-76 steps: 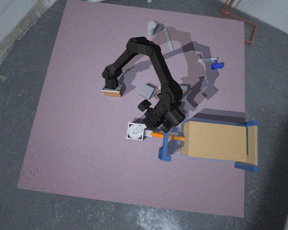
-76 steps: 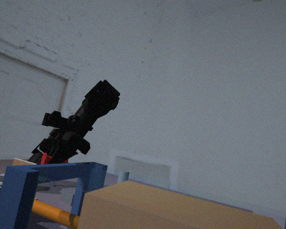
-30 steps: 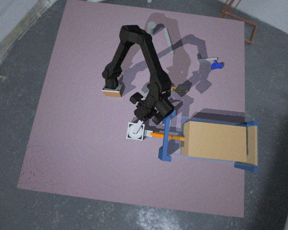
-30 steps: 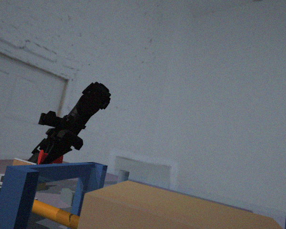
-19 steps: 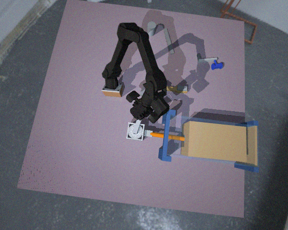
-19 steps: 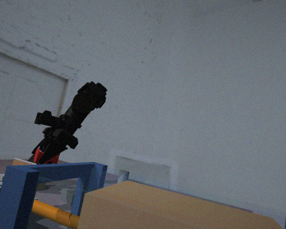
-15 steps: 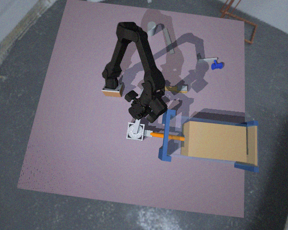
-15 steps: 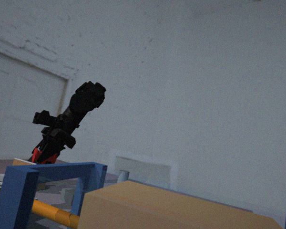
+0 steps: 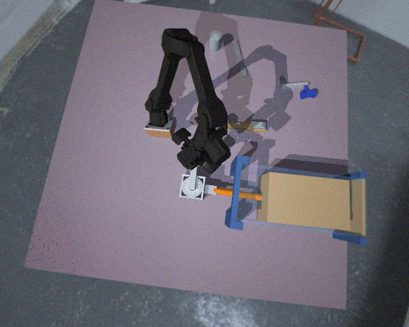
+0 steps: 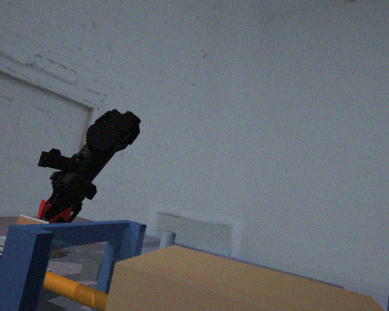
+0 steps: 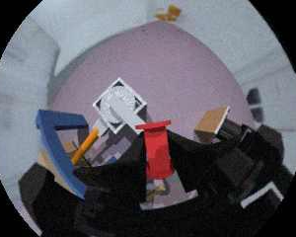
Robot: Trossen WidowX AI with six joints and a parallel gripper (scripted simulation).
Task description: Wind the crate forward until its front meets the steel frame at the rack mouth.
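Now: the red-knobbed crank handle 3 cm below my gripper tip, 2 cm to the right of it and 1 cm ahead of it. Also, from my gripper tip: red knob 1 cm to the left, 1 cm ahead; then blue steel frame 18 cm ahead, 7 cm to the right, 3 cm below; then grey block 17 cm to the left, 12 cm below, 3 cm ahead.
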